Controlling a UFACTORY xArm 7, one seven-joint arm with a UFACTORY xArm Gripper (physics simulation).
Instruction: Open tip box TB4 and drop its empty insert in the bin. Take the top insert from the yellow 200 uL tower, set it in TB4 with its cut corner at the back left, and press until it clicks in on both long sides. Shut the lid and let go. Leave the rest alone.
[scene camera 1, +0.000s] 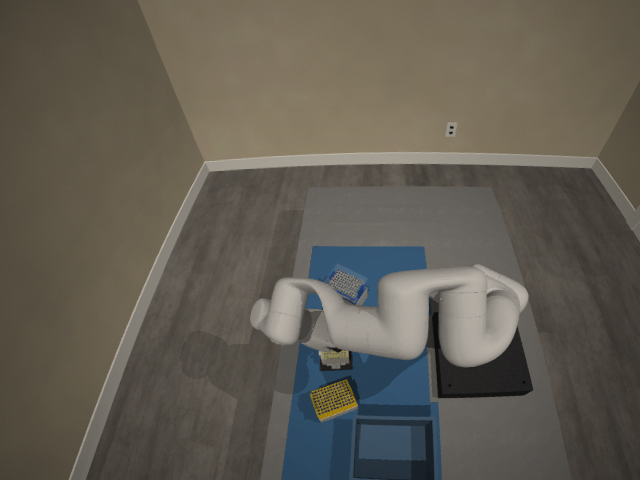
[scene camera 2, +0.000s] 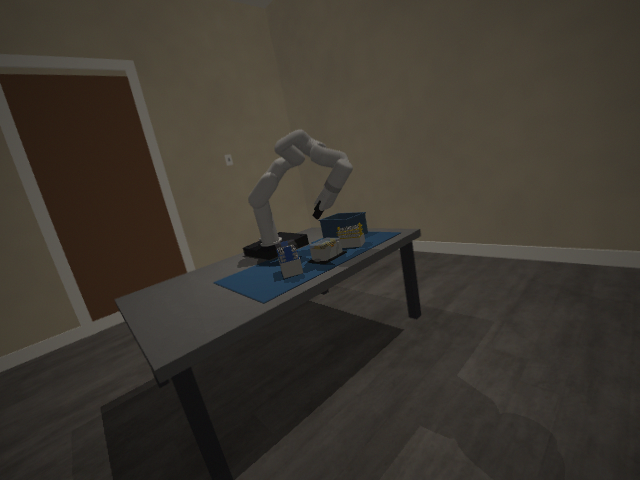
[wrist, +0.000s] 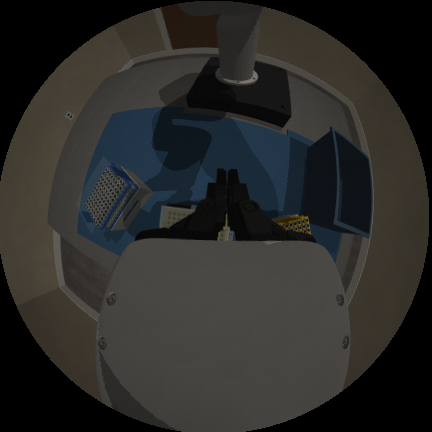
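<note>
My gripper (scene camera 2: 317, 213) (wrist: 225, 182) is shut with nothing between its fingers. It hangs tilted, above the blue mat and higher than the boxes; in scene camera 1 the arm hides most of it. TB4 (scene camera 1: 334, 355) (scene camera 2: 324, 251) (wrist: 175, 216) is the pale box with a yellow insert, on a black holder. Its lid looks shut, but the arm and fingers hide part of it. The yellow tower (scene camera 1: 333, 400) (scene camera 2: 351, 238) (wrist: 296, 225) stands beside it, towards the bin. The dark blue bin (scene camera 1: 355, 446) (scene camera 2: 328, 226) (wrist: 322, 185) stands open at the mat's far end.
A blue-and-white tip tower (scene camera 1: 347, 283) (scene camera 2: 290, 266) (wrist: 107, 196) stands on TB4's other side from the yellow tower. The arm's black base block (scene camera 1: 483, 381) (wrist: 205, 97) stands beside the mat. The arm reaches over the mat and partly covers TB4 in scene camera 1.
</note>
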